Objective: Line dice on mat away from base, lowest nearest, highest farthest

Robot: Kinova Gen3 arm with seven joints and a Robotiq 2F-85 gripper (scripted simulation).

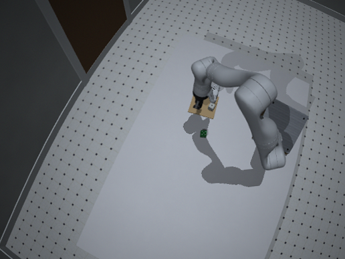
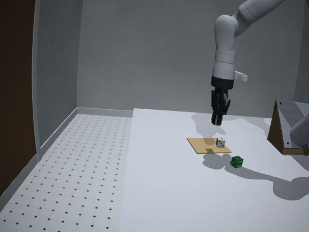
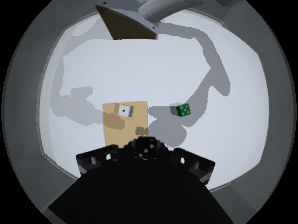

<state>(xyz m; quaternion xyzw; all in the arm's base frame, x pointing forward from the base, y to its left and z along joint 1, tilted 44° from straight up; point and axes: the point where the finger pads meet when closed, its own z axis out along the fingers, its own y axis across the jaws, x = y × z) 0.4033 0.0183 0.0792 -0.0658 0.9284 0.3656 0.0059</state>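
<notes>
The tan mat lies 130 mm below my hand and 70 mm to the right of it. Also, from my hand: black die (right at my hand); then green die (120 mm below, 80 mm to the left, 80 mm behind); then white die (110 mm below, 70 mm to the right, 50 mm behind).
</notes>
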